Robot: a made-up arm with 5 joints.
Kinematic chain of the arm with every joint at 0, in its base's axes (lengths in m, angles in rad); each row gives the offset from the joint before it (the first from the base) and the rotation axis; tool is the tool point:
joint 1: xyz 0 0 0.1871 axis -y
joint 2: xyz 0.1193 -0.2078 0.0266 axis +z
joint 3: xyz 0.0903 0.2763 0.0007 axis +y
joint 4: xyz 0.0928 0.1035 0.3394 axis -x
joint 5: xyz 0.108 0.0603 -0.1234 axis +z
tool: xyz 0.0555 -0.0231 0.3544
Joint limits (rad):
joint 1: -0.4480..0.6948
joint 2: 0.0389..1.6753
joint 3: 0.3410..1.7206
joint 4: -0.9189..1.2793
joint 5: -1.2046..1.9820
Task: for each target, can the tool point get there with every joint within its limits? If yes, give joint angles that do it. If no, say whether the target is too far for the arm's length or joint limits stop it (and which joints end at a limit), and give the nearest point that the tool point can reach.
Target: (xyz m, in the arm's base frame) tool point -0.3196 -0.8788 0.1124
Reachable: no: joint limits stop it (at a limit: joint 2, joint 3, joint 4) | nearest point -0.5752 0.0711 0.0527 | short by 0.986 m
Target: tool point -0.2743 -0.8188 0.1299
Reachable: no: joint limits stop it (at a limit: joint 2, joint 3, joint 4) | nearest point -0.5778 0.0713 0.0666 | short by 0.943 m
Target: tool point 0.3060 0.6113 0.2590
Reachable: yes | joints -0.1099 0.6681 1.0097 0.6930 -0.6676
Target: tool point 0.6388 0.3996 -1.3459
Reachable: no: too far | nearest point 0.5172 0.2461 -0.4105 | short by 0.956 m
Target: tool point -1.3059 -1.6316 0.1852
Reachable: no: too far | nearest point -0.5954 0.0714 0.1862 | short by 1.845 m
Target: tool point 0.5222 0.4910 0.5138
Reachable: yes | joints 0.5327 0.1763 1.0995 0.6677 1.1037
